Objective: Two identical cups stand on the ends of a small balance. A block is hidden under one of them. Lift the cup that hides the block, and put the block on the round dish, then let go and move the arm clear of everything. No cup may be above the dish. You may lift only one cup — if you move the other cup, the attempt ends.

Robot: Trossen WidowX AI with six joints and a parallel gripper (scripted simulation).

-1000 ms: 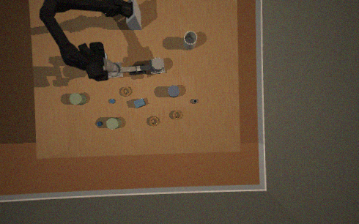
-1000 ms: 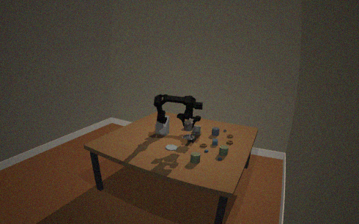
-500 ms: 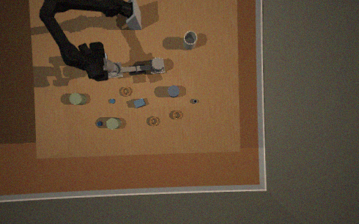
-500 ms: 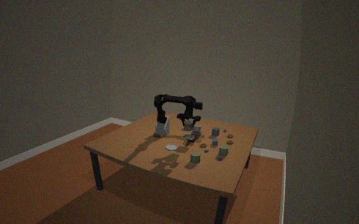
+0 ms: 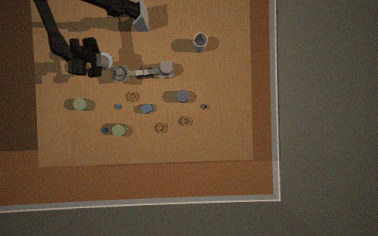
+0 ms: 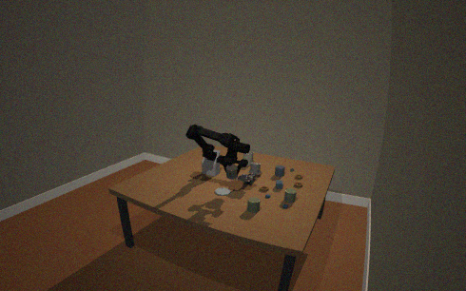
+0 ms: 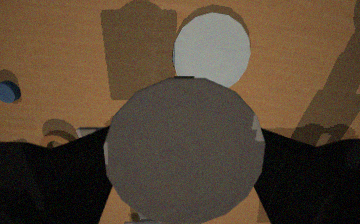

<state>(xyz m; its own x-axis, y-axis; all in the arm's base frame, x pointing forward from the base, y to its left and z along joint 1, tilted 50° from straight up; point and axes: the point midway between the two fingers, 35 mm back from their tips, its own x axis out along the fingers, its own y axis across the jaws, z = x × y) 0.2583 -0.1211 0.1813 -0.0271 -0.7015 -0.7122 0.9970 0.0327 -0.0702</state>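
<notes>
My gripper tip is now 12 cm above the pale round dish, 4 cm past it and 3 cm to the left of it. Also, from my gripper tip: blue block (26 cm ahead, 21 cm to the left, 11 cm below); grey cup (2 cm to the right, 1 cm above).
</notes>
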